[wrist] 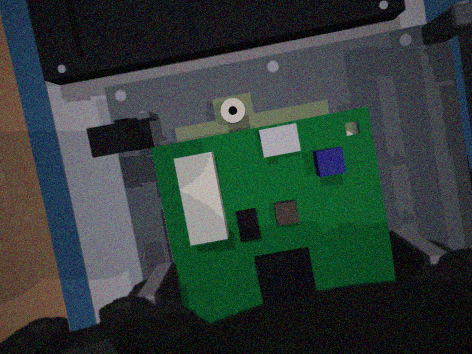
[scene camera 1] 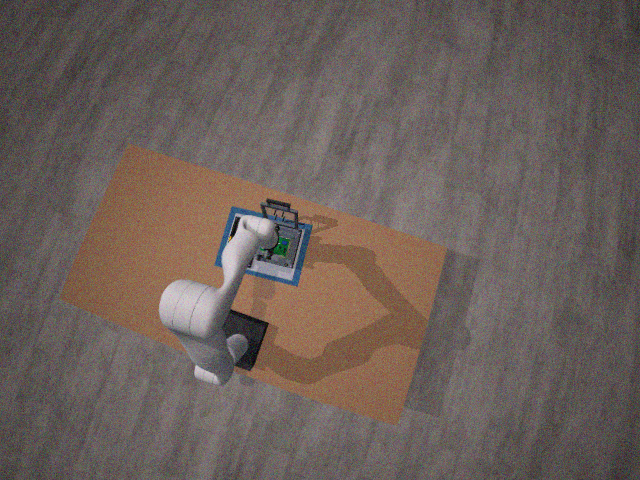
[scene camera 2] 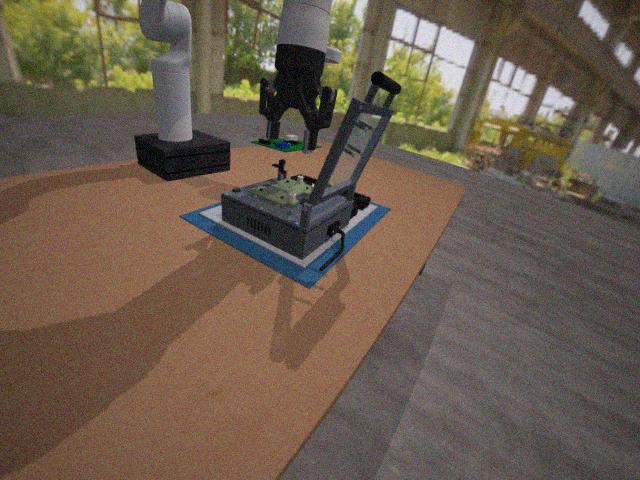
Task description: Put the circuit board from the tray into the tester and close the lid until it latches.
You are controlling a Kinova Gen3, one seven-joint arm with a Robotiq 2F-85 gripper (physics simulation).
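Seen in the pictures: gripper, fingertip midpoint: [wrist: 284, 273] [scene camera 2: 289, 147]; arm's base at its link origin: [scene camera 1: 237, 344] [scene camera 2: 175, 137].
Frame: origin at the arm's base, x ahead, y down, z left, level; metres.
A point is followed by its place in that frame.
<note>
My gripper [scene camera 2: 291, 138] @[x 0.451, y -0.062, z 0.013 m] [wrist: 284, 273] @[x 0.451, y -0.062, z 0.013 m] is shut on the green circuit board [scene camera 1: 283, 246] @[x 0.458, y -0.070, z -0.026 m] [scene camera 2: 281, 146] @[x 0.481, y -0.073, z -0.034 m] [wrist: 300, 185] @[x 0.457, y -0.069, z 0.045 m]. It holds the board roughly level above the grey tester [scene camera 2: 263, 222] @[x 0.489, y 0.044, z -0.067 m], with a visible gap in scene view 2. The tester's lid [scene camera 1: 297, 219] @[x 0.580, y -0.101, z -0.040 m] [scene camera 2: 334, 152] @[x 0.583, y -0.089, z -0.039 m] stands open, tilted back. The olive bed plate [scene camera 2: 276, 192] @[x 0.453, y 0.016, z -0.009 m] [wrist: 190, 132] @[x 0.409, y 0.016, z 0.066 m] lies on the tester; in the wrist view the board hides most of it. One round white post [wrist: 226, 110] @[x 0.429, y 0.003, z 0.076 m] shows beyond the board's far edge. A small black upright part [scene camera 2: 280, 167] @[x 0.386, y -0.005, z 0.060 m] [wrist: 120, 137] @[x 0.383, y -0.021, z 0.063 m] stands at the tester's edge.
A blue-bordered mat [scene camera 1: 223, 253] @[x 0.330, y 0.084, z 0.259 m] [scene camera 2: 248, 245] @[x 0.483, y 0.083, z -0.091 m] [wrist: 50, 200] @[x 0.301, y 0.083, z 0.023 m] lies under the tester on the wooden table [scene camera 1: 336, 304] @[x 0.313, y 0.085, z -0.335 m] [scene camera 2: 155, 232] @[x 0.354, y 0.085, z -0.193 m]. A black tray-like part [wrist: 200, 40] @[x 0.411, y 0.057, z 0.122 m] lies beside the tester. A black cable [scene camera 2: 342, 240] @[x 0.585, y 0.065, z 0.029 m] hangs from the tester. The arm's black base block [scene camera 1: 253, 338] @[x 0.051, y 0.003, z -0.052 m] [scene camera 2: 199, 157] @[x 0.111, y 0.034, z 0.016 m] stands behind.
</note>
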